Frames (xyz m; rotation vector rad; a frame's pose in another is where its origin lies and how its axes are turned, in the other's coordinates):
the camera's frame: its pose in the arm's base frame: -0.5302 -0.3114 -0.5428 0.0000 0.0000 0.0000
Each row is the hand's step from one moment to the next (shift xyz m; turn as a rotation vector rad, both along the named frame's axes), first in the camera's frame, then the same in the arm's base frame.
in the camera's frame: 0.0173 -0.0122 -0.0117 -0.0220 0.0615 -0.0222
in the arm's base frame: 0.0173 -0.0122 -0.0117 -0.0220 0.0615 -0.0222
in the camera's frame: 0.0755 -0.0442 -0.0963 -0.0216 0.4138 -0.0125
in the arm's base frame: 0.0755 -0.0442 -0.0963 -0.0216 0.4138 -0.0125
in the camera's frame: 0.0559 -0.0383 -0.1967 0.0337 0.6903 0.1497
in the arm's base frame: 0.0559 -0.0383 -0.1967 0.0337 0.6903 0.1497
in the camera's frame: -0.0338 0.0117 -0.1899 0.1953 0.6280 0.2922
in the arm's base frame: -0.0338 0.0117 -0.1899 0.1953 0.6280 0.2922
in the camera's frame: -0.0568 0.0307 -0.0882 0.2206 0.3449 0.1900
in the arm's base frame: -0.0568 0.0307 -0.0882 0.2206 0.3449 0.1900
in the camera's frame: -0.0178 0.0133 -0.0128 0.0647 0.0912 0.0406
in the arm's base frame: -0.0178 0.0133 -0.0128 0.0647 0.0912 0.0406
